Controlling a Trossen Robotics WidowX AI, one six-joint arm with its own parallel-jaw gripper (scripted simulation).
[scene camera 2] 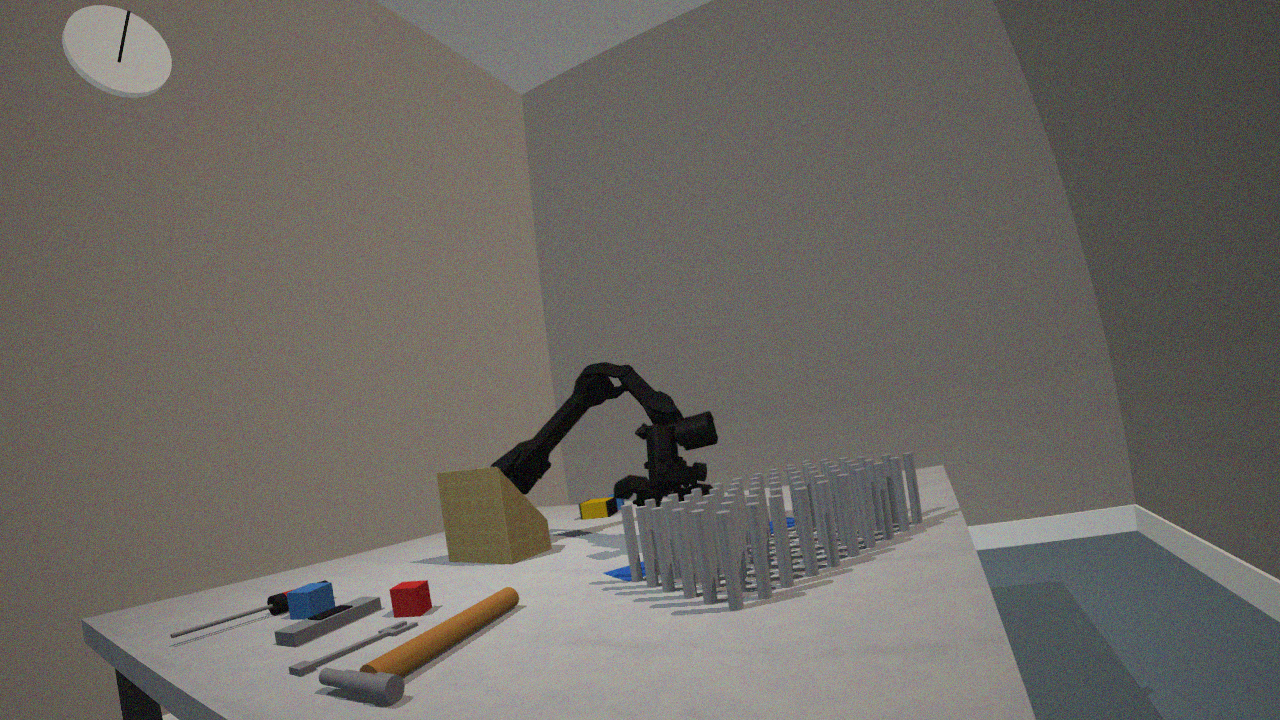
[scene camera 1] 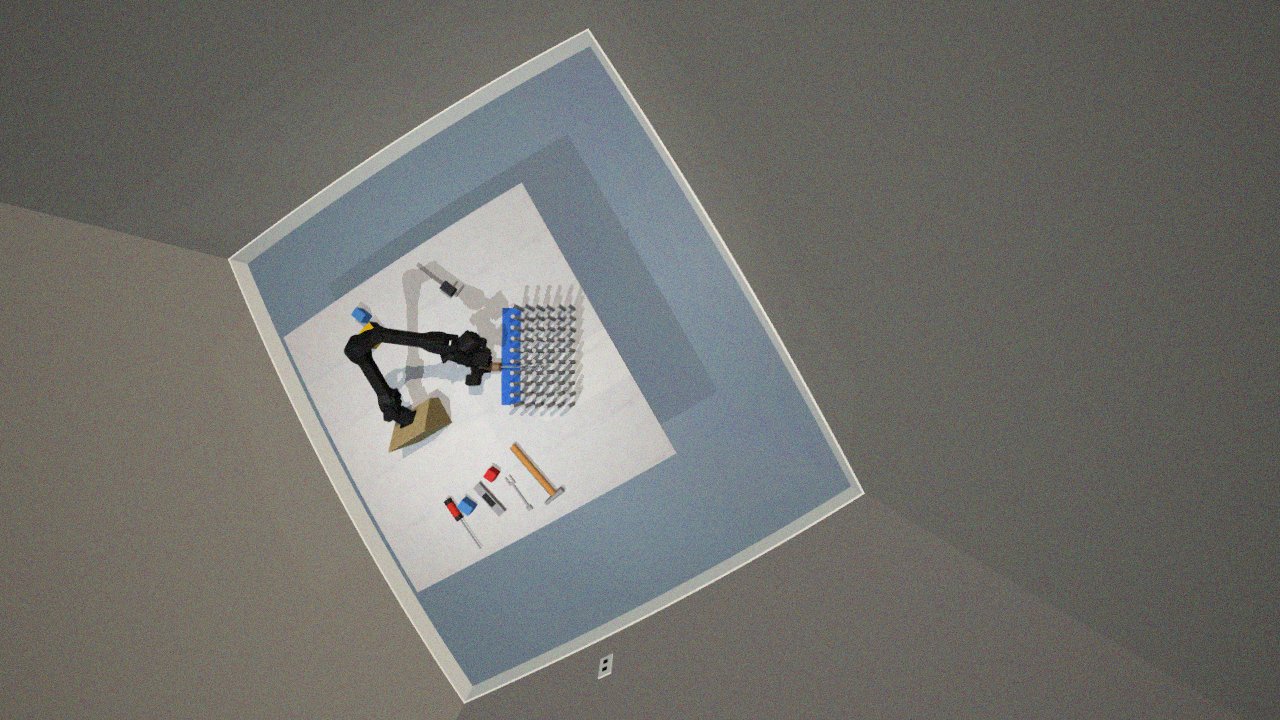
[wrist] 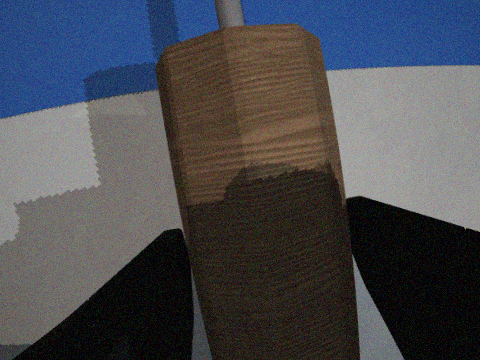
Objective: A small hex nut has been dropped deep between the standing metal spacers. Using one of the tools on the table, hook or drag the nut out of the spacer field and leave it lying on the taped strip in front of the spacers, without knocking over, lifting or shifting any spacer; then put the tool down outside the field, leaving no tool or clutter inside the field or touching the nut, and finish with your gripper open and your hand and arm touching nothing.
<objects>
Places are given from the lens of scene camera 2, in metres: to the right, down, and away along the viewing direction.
grey bar (scene camera 2: 306, 630): -0.42, 0.34, 0.57
red cube (scene camera 2: 409, 599): -0.31, 0.33, 0.66
blue cube (scene camera 2: 304, 602): -0.49, 0.35, 0.67
The marked spots on the red cube and the blue cube are 0.18 m apart.
</objects>
